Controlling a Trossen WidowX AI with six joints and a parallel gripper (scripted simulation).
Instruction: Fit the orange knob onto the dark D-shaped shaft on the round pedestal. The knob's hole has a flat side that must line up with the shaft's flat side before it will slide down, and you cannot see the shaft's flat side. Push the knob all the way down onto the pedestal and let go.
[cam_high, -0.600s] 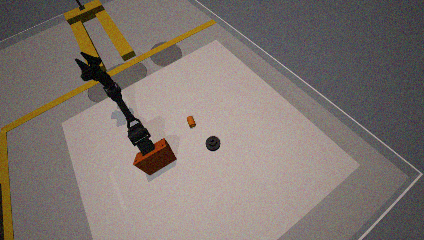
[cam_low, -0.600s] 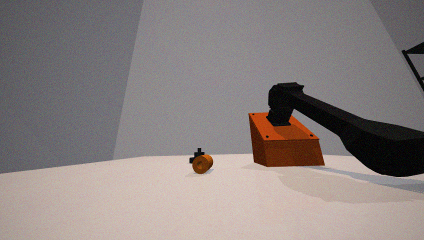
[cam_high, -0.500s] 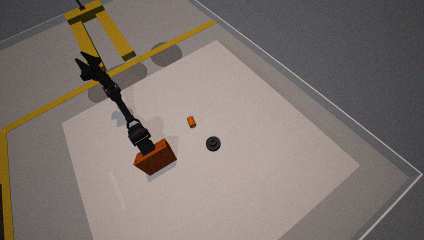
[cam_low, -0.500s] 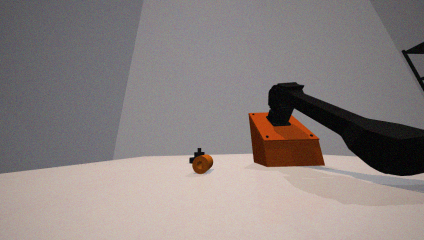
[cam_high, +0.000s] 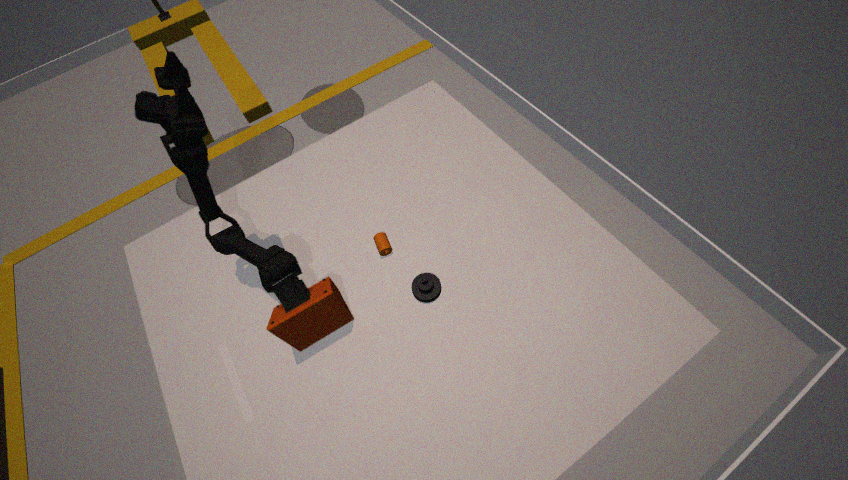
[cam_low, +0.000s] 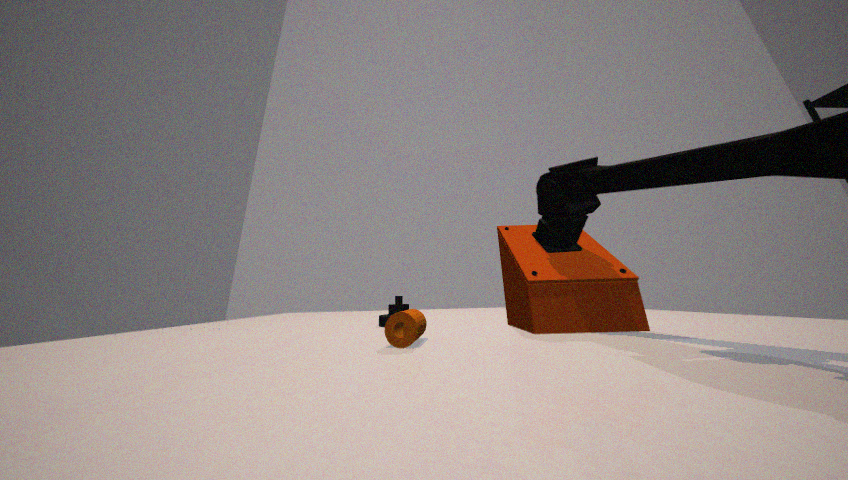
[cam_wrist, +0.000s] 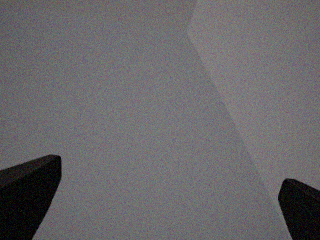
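Right now the orange knob is 210 mm ahead of my gripper tip, 230 mm to the right of it and 580 mm below it. Also, from my gripper tip: shaft 240 mm ahead, 420 mm to the right, 570 mm below.
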